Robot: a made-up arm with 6 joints. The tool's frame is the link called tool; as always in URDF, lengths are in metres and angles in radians. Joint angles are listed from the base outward.
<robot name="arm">
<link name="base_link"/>
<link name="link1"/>
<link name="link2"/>
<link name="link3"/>
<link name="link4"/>
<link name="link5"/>
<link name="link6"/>
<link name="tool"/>
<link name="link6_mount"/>
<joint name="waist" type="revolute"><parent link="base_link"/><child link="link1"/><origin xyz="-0.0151 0.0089 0.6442" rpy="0 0 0"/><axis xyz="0 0 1"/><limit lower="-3.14" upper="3.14"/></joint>
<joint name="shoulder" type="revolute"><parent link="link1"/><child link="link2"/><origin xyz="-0.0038 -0.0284 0.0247" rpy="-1.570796 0 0"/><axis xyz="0 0 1"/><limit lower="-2" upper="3.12"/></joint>
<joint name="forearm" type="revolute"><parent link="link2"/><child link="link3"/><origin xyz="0.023 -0.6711 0.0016" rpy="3.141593 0 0"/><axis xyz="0 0 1"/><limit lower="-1.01" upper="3.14"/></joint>
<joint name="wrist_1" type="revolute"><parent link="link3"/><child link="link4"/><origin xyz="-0.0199 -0.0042 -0.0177" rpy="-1.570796 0 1.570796"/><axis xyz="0 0 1"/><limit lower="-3.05" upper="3.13"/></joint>
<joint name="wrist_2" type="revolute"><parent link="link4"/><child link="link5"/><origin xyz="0.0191 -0.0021 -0.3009" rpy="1.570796 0 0"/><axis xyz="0 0 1"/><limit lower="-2.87" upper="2.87"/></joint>
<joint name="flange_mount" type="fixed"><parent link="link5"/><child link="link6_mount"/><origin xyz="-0.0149 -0.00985 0.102" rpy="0 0 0"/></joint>
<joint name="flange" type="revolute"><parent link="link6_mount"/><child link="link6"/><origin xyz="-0.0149 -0.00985 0.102" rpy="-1.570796 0 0"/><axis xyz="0 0 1"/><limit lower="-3.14" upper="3.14"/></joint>
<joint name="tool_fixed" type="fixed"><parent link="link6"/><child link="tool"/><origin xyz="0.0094 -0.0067 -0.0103" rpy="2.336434 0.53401 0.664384"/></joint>
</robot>
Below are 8 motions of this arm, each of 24 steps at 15 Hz.
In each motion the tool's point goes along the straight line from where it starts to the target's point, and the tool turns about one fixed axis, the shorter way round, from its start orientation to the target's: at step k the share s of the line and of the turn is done. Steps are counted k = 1, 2, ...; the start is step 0. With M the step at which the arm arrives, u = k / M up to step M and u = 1 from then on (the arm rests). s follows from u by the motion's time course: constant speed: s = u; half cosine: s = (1 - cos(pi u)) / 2; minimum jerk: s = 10 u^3 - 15 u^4 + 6 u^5.
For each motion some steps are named. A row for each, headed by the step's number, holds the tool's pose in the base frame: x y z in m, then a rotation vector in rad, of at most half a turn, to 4 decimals.
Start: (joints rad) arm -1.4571 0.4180 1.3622 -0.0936 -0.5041 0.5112
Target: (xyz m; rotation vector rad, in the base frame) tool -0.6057 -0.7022 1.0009 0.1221 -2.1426 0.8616
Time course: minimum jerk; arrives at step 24
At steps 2, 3, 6, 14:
2: -0.1745 -0.5062 1.4916 0.4844 -0.6386 -0.0217
3: -0.1792 -0.5084 1.4862 0.4821 -0.6559 -0.0128
6: -0.2171 -0.5256 1.4431 0.4627 -0.7930 0.0593
14: -0.4555 -0.6339 1.1719 0.2873 -1.6350 0.5368

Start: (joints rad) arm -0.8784 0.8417 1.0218 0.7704 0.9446 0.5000
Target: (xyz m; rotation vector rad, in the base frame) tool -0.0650 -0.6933 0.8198 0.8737 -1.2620 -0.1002
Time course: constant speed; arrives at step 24
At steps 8, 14, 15, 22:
8: 0.2355 -0.6887 1.1506 0.1017 -0.4284 0.4402
14: 0.1228 -0.6904 1.0266 0.3909 -0.7508 0.2539
15: 0.1040 -0.6907 1.0059 0.4392 -0.8034 0.2210
22: -0.0274 -0.6927 0.8612 0.7772 -1.1626 -0.0248

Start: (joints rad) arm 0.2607 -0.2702 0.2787 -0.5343 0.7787 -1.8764
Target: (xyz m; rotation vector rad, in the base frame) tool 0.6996 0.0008 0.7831 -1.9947 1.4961 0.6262
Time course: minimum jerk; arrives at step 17
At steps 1, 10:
1: 0.2050 -0.1381 1.4056 -1.0551 0.5668 -1.1665
10: 0.5321 -0.0462 0.9939 -1.7783 1.2379 -0.0813

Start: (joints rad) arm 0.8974 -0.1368 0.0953 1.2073 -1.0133 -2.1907
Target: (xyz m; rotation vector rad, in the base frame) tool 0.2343 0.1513 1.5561 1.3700 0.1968 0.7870
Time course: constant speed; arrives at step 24
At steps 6, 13, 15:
6: 0.1775 0.0757 1.5698 2.1680 -0.4766 0.9149
13: 0.1996 0.1051 1.5645 1.8685 -0.1939 0.8795
15: 0.2059 0.1135 1.5629 1.7802 -0.1182 0.8658

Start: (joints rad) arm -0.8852 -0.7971 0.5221 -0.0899 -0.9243 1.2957
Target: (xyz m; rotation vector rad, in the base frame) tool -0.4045 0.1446 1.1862 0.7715 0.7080 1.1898
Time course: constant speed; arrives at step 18
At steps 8, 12, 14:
8: -0.4030 0.1514 1.3150 0.4784 0.3715 0.5931
12: -0.4036 0.1487 1.2635 0.5974 0.5061 0.8309
14: -0.4039 0.1473 1.2377 0.6560 0.5734 0.9503

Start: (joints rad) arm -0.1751 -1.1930 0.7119 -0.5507 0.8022 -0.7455
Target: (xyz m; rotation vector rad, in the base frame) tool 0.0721 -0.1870 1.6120 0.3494 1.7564 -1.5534
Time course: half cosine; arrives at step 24
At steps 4, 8, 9, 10, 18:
4: -0.6219 -0.0907 1.2969 0.4644 0.8822 -2.2851
8: -0.4858 -0.1096 1.3587 0.4469 1.0746 -2.1646
9: -0.4422 -0.1156 1.3785 0.4407 1.1343 -2.1235
10: -0.3961 -0.1220 1.3994 0.4339 1.1961 -2.0787
18: -0.0368 -0.1719 1.5625 0.3714 1.6377 -1.6863

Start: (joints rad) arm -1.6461 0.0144 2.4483 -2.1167 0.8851 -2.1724
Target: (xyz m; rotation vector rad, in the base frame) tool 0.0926 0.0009 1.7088 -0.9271 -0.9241 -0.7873
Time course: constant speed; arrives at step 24
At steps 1, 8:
1: 0.0784 0.0960 1.7015 -0.8440 -0.9133 -1.2719
8: 0.0827 0.0671 1.7037 -0.8735 -0.9203 -1.1247

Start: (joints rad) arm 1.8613 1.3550 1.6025 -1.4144 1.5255 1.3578
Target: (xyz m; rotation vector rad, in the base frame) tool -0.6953 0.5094 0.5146 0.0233 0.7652 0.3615
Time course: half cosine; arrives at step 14
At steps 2, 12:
2: -0.2408 0.9665 0.6697 1.8409 -0.1183 1.4955
12: -0.6716 0.5332 0.5227 0.1188 0.7369 0.4292

